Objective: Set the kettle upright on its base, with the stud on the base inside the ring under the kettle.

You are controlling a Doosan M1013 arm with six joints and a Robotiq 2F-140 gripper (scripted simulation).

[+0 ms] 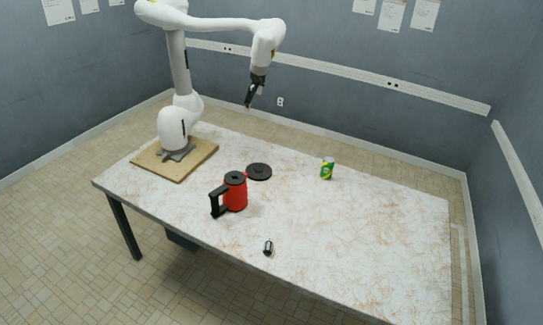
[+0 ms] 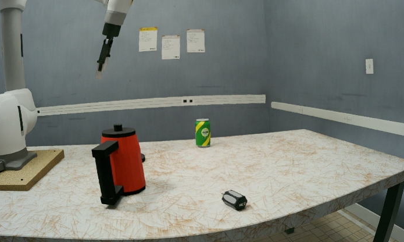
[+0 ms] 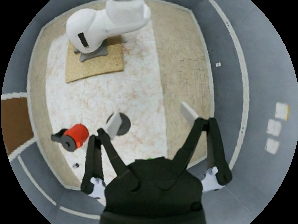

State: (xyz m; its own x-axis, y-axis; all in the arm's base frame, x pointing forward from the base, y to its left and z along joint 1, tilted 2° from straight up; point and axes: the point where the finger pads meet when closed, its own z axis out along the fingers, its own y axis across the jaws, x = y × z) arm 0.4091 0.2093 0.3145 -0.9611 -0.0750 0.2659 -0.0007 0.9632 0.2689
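Now: hand 10 cm short of the red kettle, 42 cm to the left of it and 27 cm above it. Also, from my hand: yellow can 45 cm ahead, 2 cm to the left, 29 cm below; small black object 36 cm ahead, 56 cm to the right, 34 cm below; kettle base 11 cm ahead, 12 cm to the right, 34 cm below.
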